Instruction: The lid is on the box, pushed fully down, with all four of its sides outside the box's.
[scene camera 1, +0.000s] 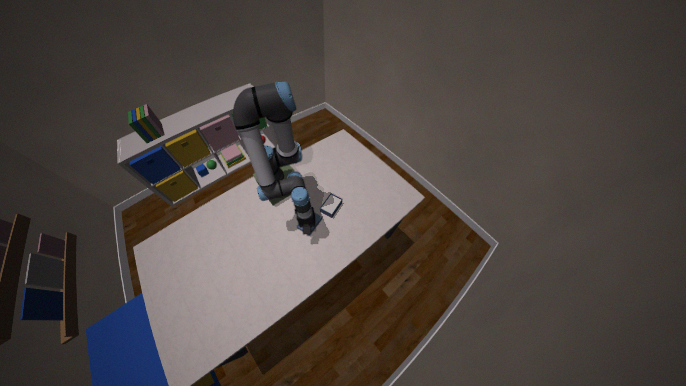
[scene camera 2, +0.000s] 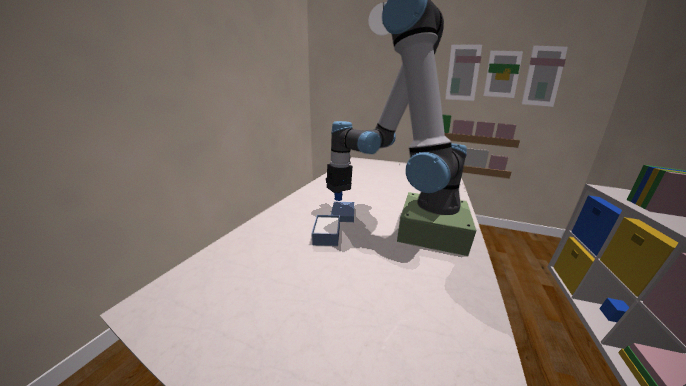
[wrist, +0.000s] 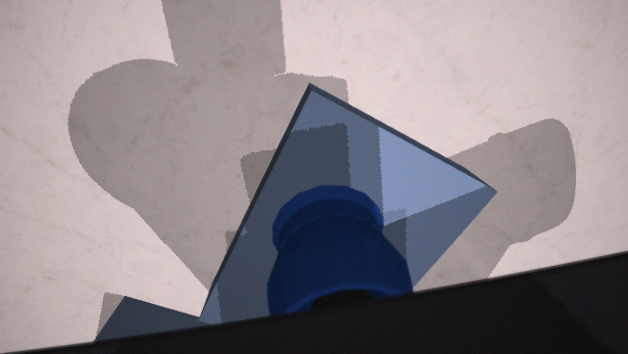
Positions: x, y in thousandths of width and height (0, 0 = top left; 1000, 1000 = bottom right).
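Blue box (wrist: 211, 897). Blue lid (wrist: 679, 569). Suction cup (wrist: 525, 674).
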